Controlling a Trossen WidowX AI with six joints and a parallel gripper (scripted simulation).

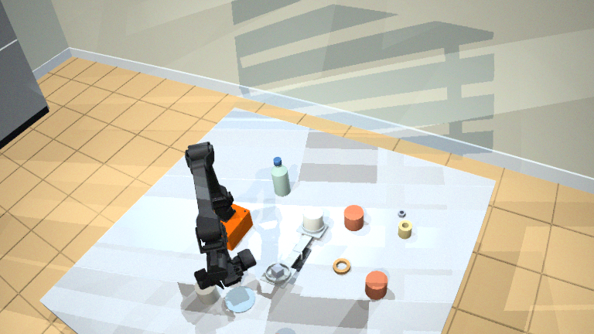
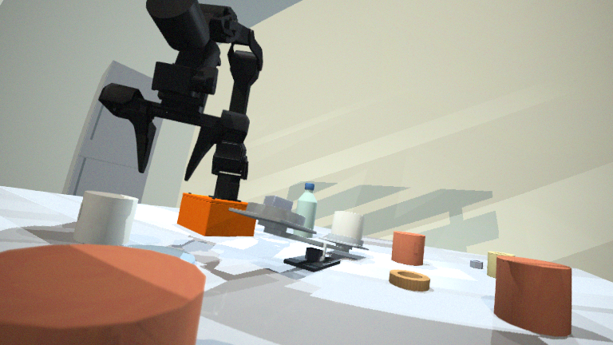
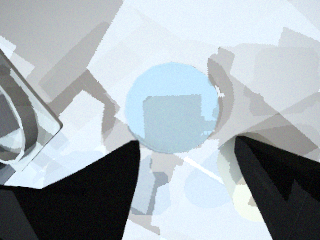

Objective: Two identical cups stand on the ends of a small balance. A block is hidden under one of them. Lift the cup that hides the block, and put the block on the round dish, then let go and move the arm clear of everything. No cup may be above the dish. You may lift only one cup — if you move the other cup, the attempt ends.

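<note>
Right now the pale grey block is 90 mm ahead of my gripper tip, 120 mm to the left of it and 20 mm below it. From my gripper tip the other things lie so: pale blue round dish (10 mm to the left, 100 mm below); bottle (140 mm behind, 500 mm to the left, 10 mm above); yellow cylinder (380 mm ahead, 500 mm to the left, 80 mm below).
</note>
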